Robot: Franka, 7 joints.
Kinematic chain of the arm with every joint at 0, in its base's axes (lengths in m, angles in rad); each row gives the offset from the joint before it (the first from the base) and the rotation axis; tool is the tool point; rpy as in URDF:
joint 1: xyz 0 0 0.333 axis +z
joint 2: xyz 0 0 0 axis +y
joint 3: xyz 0 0 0.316 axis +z
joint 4: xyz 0.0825 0 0 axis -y
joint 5: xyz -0.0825 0 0.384 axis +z
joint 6: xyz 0 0 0 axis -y
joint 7: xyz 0.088 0 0 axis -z
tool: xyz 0 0 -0.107 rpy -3.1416 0 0
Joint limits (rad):
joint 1: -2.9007..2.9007
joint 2: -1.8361..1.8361
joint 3: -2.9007..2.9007
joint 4: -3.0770..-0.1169
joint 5: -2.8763..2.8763
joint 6: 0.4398..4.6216
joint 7: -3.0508..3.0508
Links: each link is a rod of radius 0.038 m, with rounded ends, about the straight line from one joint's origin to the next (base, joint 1, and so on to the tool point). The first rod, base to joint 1, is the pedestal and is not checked.
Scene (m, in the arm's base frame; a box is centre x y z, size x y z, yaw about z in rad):
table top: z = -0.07
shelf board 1: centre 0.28 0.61 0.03 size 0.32 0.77 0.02 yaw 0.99
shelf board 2: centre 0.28 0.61 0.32 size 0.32 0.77 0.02 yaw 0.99
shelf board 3: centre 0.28 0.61 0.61 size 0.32 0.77 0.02 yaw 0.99
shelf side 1: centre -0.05 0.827 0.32 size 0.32 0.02 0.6 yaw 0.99
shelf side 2: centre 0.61 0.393 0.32 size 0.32 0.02 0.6 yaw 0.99
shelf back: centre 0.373 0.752 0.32 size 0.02 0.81 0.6 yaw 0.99
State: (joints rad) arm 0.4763 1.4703 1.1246 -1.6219 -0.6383 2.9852 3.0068
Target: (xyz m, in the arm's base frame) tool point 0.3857 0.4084 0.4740
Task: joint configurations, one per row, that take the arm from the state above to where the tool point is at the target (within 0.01 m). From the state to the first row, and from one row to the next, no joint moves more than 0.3 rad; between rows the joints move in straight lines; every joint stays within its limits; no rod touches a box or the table.
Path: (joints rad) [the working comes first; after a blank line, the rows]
Joints at the target: -0.4910 1.5678 1.6877 -2.2144 -0.8547 3.2731 3.0068
Straight joint move there: touches shelf board 2.

1: 0.3242 1.5313 1.1217 -1.8635 -0.9244 3.0771 2.9663
2: 0.1721 1.5922 1.1189 -2.1050 -1.2104 3.1690 2.9258
3: 0.0200 1.6532 1.1160 -2.3466 -1.4965 3.2609 2.8853
4: -0.1321 1.7142 1.1131 -2.5881 -1.7826 3.3528 2.8448
5: -0.2842 1.7751 1.1103 -2.8297 -2.0686 3.4447 2.8043
6: -0.4363 1.8361 1.1074 -3.0712 -2.3547 3.5366 2.7637
7: -0.5349 1.8132 1.2197 -3.0066 -2.0830 3.5151 2.8124
8: -0.6334 1.7904 1.3319 -2.9420 -1.8113 3.4936 2.8610
9: -0.7319 1.7675 1.4442 -2.8773 -1.5396 3.4721 2.9096
10: -0.8304 1.7447 1.5564 -2.8127 -1.2679 3.4506 2.9582
11: -0.9289 1.7218 1.6687 -2.7481 -0.9962 3.4291 3.0068
12: -0.7099 1.6448 1.6782 -2.4812 -0.9255 3.3511 3.0068
13: -0.4910 1.5678 1.6877 -2.2144 -0.8547 3.2731 3.0068

